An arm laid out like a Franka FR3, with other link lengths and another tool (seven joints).
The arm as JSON. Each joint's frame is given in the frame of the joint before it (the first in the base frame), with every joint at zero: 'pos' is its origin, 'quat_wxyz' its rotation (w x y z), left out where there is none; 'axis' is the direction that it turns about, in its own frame. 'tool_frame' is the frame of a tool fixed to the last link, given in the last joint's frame.
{
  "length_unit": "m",
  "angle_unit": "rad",
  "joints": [
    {
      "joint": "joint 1",
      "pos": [
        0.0,
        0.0,
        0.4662
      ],
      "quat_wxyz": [
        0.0,
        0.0,
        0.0,
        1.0
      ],
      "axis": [
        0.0,
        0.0,
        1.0
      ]
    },
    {
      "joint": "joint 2",
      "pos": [
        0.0,
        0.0,
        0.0
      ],
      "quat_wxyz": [
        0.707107,
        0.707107,
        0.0,
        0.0
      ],
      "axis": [
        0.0,
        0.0,
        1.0
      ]
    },
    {
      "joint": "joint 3",
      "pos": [
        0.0,
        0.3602,
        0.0
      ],
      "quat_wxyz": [
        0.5,
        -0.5,
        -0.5,
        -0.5
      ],
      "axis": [
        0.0,
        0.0,
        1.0
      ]
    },
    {
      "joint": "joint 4",
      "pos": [
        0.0,
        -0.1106,
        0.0
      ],
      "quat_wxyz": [
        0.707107,
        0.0,
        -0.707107,
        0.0
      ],
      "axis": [
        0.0,
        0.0,
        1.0
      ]
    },
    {
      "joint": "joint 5",
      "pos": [
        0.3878,
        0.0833,
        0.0
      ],
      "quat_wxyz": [
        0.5,
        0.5,
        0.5,
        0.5
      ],
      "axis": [
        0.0,
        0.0,
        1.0
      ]
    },
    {
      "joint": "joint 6",
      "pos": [
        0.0,
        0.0,
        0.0
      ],
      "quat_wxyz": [
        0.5,
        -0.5,
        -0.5,
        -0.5
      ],
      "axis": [
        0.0,
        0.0,
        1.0
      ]
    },
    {
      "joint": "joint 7",
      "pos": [
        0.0,
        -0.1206,
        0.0
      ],
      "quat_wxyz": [
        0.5,
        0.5,
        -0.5,
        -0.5
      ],
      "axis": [
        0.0,
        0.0,
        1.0
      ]
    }
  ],
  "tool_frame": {
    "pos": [
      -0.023,
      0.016,
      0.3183
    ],
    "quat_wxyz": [
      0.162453,
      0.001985,
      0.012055,
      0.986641
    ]
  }
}
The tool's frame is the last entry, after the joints.
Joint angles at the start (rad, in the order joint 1, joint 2, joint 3, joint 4, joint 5, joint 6, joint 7):
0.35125, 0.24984, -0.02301, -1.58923, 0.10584, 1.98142, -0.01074
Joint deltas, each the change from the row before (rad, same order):
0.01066, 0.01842, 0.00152, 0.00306, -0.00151, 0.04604, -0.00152
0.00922, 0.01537, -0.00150, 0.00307, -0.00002, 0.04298, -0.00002
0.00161, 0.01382, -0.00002, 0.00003, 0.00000, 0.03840, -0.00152
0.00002, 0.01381, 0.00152, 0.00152, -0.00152, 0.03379, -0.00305
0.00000, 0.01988, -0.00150, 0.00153, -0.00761, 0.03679, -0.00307
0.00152, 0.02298, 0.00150, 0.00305, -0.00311, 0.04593, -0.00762
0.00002, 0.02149, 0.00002, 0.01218, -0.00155, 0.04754, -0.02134
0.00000, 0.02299, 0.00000, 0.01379, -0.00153, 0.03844, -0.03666
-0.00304, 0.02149, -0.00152, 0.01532, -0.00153, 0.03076, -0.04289
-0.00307, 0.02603, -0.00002, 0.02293, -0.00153, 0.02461, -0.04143
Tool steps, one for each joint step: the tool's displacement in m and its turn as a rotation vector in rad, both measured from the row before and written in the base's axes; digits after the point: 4 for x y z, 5 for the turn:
0.0113, 0.0119, -0.0053, 0.00721, -0.02987, 0.00967
0.0110, 0.0091, -0.0033, 0.00839, -0.02938, 0.00379
0.0102, 0.0040, -0.0043, 0.00670, -0.02370, -0.00049
0.0094, 0.0033, -0.0042, 0.00453, -0.02132, 0.00181
0.0111, 0.0001, -0.0084, -0.00307, -0.02084, 0.00084
0.0122, 0.0050, -0.0083, 0.00300, -0.02696, 0.00763
0.0161, 0.0040, -0.0013, 0.00427, -0.04045, 0.01725
0.0142, 0.0032, -0.0031, -0.00382, -0.03478, 0.03216
0.0140, -0.0009, -0.0023, -0.00873, -0.03187, 0.03386
0.0139, 0.0005, -0.0029, -0.00964, -0.02862, 0.03410

